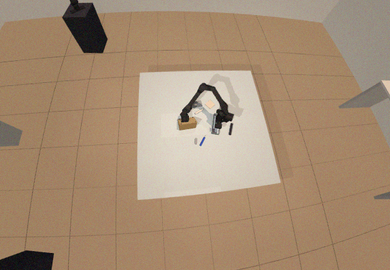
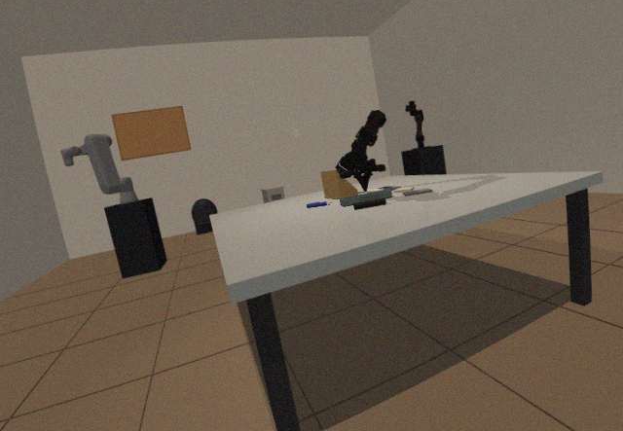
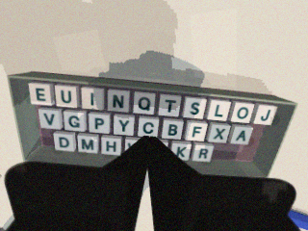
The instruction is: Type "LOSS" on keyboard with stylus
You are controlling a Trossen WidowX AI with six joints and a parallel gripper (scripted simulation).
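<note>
Now: gripper tip 130 mm past the blue stylus, 160 mm to the left of it and 30 mm above it. The rest, counted from my gripper tip: pale rod: 170 mm behind, 130 mm to the left, 30 mm below; then dark bar: 140 mm ahead, 50 mm to the right, 30 mm below; then grey stylus tip: 110 mm behind, 130 mm to the right, 30 mm below.
</note>
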